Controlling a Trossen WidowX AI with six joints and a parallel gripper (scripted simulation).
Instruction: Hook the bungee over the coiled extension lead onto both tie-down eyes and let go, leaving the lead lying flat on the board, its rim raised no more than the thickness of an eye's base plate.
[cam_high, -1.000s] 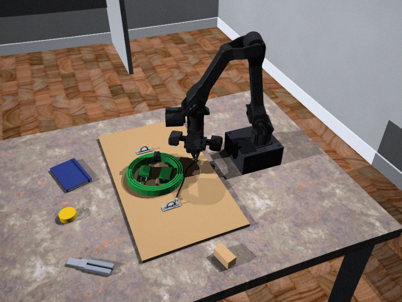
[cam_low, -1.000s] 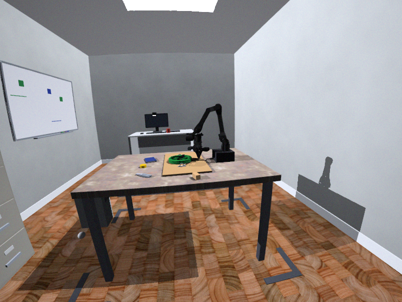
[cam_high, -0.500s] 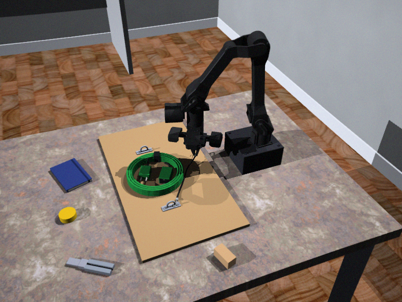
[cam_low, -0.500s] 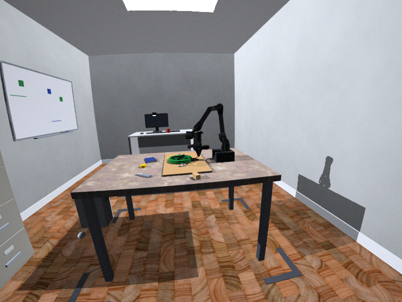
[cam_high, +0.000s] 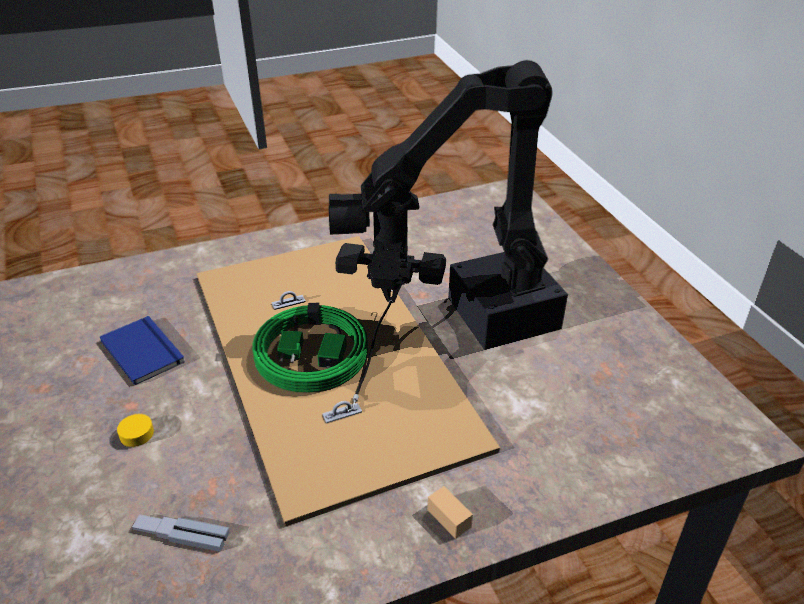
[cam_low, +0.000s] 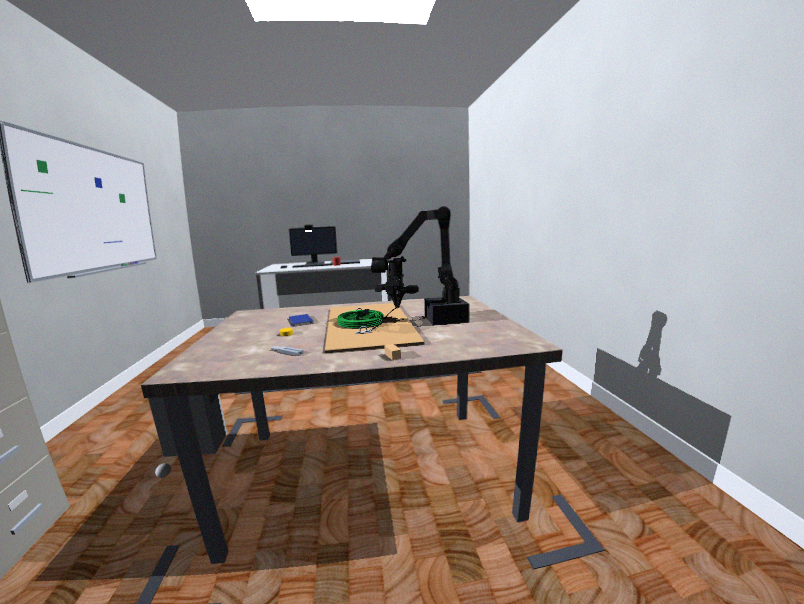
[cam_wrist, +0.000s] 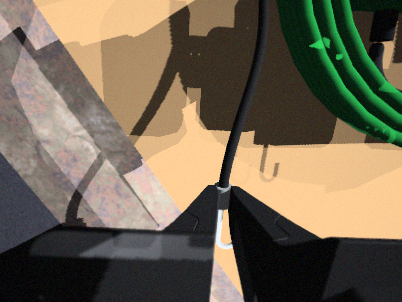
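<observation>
My gripper is now 13 cm short of the tan board, 3 cm to the right of it and 8 cm above it. From my hand the other things lie so: yellow disc: 47 cm ahead, 8 cm to the left, 8 cm below; grey tool: 45 cm ahead, 28 cm to the left, 8 cm below; wooden block: 9 cm ahead, 42 cm to the left, 7 cm below.
</observation>
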